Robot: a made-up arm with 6 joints.
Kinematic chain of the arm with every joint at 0, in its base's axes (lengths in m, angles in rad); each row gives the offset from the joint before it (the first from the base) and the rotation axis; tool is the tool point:
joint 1: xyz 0 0 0.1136 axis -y
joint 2: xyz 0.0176 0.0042 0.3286 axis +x
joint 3: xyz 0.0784 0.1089 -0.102 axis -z
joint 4: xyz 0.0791 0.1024 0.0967 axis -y
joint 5: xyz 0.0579 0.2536 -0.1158 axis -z
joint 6: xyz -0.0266 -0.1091 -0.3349 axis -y
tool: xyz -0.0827 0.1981 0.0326
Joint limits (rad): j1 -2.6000..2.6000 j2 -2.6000..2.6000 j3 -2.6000..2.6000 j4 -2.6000..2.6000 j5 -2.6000..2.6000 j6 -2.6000..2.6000
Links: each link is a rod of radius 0.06 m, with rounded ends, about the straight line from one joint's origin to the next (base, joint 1, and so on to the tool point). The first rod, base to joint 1, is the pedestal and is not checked.
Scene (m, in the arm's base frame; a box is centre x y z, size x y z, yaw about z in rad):
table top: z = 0
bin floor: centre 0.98 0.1 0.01 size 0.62 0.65 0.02 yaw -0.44
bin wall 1: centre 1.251 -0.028 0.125 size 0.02 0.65 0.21 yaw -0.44
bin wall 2: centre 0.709 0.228 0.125 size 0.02 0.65 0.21 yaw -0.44
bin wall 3: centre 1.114 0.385 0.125 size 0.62 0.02 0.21 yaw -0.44
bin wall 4: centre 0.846 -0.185 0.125 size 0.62 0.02 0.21 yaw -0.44
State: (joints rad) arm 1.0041 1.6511 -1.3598 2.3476 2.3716 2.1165
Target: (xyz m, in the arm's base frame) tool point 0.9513 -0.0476 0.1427
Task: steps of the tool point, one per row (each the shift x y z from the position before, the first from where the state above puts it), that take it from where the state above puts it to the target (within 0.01 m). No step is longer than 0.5 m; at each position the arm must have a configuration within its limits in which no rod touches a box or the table.
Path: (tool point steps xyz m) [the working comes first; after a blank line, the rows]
Joints at the target: -0.6215 1.4732 0.2222 1.5398 2.5980 2.3374
Straight joint move there: clear.

1: 0.1574 0.0579 0.3759
2: 0.3519 0.0737 0.2601
3: 0.4541 0.0830 0.0491
4: 0.4247 0.0851 -0.1873
5: 0.2729 0.0811 -0.3703
6: 0.0515 0.0724 -0.4413

